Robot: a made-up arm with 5 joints.
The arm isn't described. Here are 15 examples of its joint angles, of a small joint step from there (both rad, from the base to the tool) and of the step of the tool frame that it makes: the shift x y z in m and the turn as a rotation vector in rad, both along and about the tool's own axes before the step.
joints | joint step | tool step
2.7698 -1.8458 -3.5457 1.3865 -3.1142 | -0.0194 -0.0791 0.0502 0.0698 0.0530 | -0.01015 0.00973 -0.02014 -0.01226 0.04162 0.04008
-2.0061 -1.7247 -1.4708 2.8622 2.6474 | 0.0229 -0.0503 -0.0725 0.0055 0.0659 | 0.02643 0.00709 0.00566 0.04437 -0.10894 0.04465
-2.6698 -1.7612 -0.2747 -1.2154 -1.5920 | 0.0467 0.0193 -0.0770 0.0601 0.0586 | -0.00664 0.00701 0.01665 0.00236 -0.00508 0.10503
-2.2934 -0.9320 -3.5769 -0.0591 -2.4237 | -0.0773 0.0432 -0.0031 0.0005 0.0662 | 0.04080 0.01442 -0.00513 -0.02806 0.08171 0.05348
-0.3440 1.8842 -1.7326 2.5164 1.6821 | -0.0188 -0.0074 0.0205 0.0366 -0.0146 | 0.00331 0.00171 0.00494 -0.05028 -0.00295 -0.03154
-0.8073 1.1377 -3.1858 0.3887 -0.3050 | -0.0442 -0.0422 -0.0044 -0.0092 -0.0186 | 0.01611 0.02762 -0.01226 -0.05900 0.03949 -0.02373
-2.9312 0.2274 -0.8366 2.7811 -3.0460 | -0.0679 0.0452 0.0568 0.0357 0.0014 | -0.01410 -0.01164 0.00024 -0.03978 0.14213 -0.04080
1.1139 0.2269 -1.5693 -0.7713 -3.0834 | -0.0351 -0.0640 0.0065 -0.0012 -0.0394 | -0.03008 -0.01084 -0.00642 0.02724 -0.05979 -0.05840
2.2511 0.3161 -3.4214 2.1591 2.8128 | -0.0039 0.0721 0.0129 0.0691 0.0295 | -0.00440 -0.00233 0.04088 -0.04477 0.14749 0.03196
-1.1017 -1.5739 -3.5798 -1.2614 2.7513 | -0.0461 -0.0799 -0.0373 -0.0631 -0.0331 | -0.02672 0.00687 0.03298 0.08066 -0.16152 0.01202
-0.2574 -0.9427 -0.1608 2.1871 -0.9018 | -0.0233 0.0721 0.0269 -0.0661 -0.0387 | 0.00603 0.00872 0.00067 0.03876 -0.00336 -0.02813
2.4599 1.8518 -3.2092 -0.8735 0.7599 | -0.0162 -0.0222 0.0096 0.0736 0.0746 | 0.00617 0.00539 0.01008 -0.05280 -0.03326 0.06504
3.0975 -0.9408 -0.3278 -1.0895 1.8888 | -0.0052 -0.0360 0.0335 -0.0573 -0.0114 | -0.00109 -0.00440 -0.01215 0.05800 -0.01499 -0.01519
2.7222 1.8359 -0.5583 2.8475 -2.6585 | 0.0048 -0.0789 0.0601 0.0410 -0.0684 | -0.00421 0.00253 0.01800 0.00601 0.02175 -0.06578
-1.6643 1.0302 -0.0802 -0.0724 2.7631 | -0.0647 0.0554 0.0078 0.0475 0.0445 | 0.01030 0.00094 0.01251 -0.08735 0.08560 0.08299
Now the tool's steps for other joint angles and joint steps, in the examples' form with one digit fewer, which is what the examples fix.
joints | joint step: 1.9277 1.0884 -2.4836 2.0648 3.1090 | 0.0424 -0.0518 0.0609 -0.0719 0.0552
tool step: 0.0052 0.0210 -0.0088 0.0256 -0.0627 0.0211
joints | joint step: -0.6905 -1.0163 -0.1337 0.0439 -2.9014 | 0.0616 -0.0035 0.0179 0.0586 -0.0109
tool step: 0.0112 0.0057 0.0042 -0.0356 0.0835 -0.0405
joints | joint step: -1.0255 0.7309 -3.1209 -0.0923 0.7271 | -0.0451 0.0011 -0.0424 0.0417 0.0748
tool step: 0.0170 0.0041 -0.0018 -0.0202 0.0188 0.0392
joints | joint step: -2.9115 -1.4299 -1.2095 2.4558 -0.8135 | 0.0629 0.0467 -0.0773 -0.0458 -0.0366
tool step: -0.0019 0.0082 -0.0179 -0.0471 0.0617 -0.0980
